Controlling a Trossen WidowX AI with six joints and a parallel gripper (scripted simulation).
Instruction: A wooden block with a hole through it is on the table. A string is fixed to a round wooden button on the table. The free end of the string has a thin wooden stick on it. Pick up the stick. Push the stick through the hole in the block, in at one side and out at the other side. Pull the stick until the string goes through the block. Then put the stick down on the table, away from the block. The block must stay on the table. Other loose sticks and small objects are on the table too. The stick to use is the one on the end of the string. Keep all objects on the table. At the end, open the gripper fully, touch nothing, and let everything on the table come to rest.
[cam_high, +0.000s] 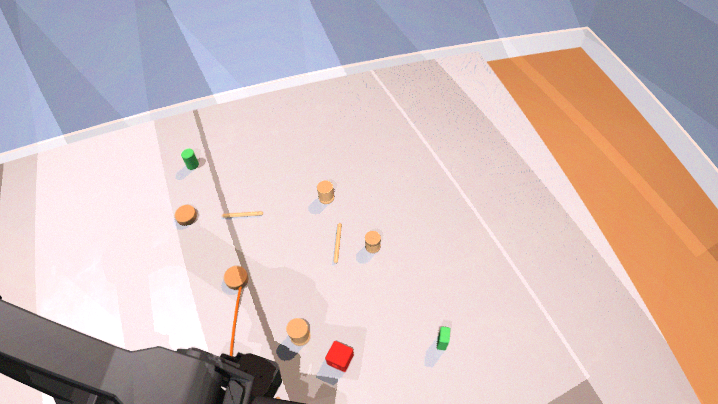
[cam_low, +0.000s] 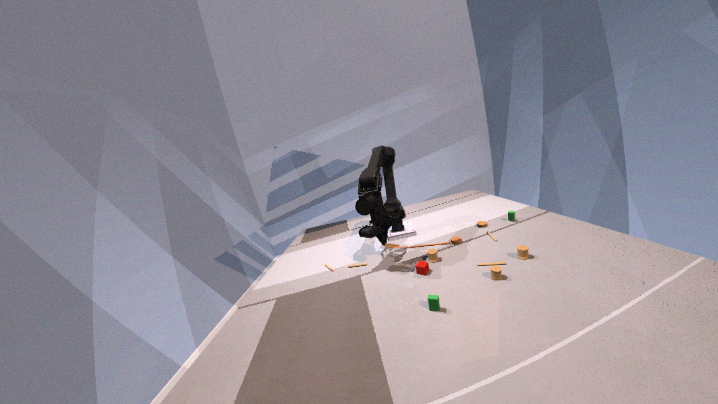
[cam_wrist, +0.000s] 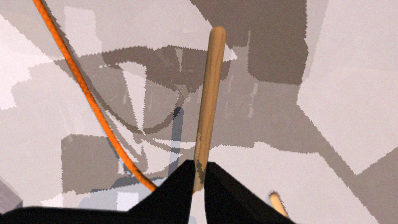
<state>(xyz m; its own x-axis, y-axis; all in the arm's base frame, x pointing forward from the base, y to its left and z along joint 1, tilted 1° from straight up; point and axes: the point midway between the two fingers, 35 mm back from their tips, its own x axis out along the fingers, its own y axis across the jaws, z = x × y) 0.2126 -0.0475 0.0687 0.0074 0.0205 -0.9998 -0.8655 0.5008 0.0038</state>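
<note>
Now: gripper tip 120 mm to the right of the red block, 120 mm short of it and 40 mm above it. The rest, counted from my gripper tip: round wooden button 270 mm to the left, 50 mm below, 50 mm behind; loose stick 130 mm to the right, 60 mm below, 40 mm ahead; pale wooden cylinder 170 mm to the left, 60 mm ahead, 40 mm below.
</note>
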